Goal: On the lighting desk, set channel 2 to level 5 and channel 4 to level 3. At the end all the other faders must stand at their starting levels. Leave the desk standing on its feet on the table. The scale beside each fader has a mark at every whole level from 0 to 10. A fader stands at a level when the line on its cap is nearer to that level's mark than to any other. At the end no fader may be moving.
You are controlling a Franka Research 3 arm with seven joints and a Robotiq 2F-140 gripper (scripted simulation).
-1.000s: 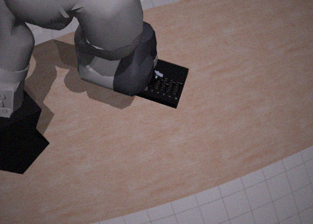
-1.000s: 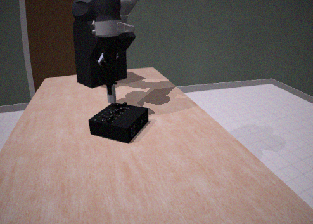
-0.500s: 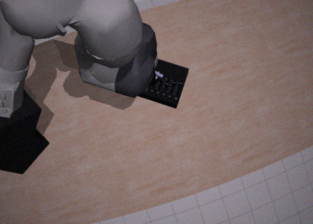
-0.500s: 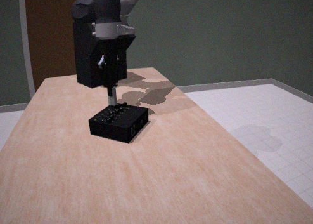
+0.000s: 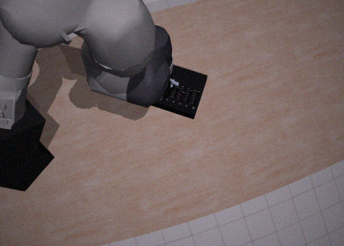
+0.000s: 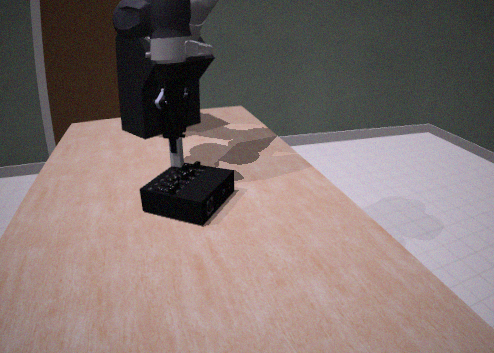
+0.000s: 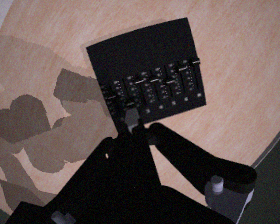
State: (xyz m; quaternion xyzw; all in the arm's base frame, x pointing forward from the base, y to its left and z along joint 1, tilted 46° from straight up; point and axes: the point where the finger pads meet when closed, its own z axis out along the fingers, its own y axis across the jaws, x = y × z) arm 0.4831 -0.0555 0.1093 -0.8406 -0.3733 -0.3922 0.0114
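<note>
Right now my hand is 50 mm to the right of the fader cap, 30 mm above it and 10 mm short of it.
</note>
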